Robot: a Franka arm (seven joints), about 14 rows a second.
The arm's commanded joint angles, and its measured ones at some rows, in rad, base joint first. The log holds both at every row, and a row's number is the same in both.
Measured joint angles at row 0:
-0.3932 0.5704 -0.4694 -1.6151 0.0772 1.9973 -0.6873
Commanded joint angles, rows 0 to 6:
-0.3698 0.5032 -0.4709 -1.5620 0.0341 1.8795 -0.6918
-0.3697 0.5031 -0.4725 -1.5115 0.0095 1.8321 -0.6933
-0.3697 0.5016 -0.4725 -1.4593 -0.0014 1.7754 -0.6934
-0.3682 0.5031 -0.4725 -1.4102 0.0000 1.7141 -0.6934
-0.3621 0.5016 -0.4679 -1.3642 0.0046 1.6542 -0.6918
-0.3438 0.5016 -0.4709 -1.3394 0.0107 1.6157 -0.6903
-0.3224 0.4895 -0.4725 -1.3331 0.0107 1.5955 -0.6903
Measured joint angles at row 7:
-0.3550 0.4893 -0.4687 -1.3833 0.0183 1.6611 -0.6893
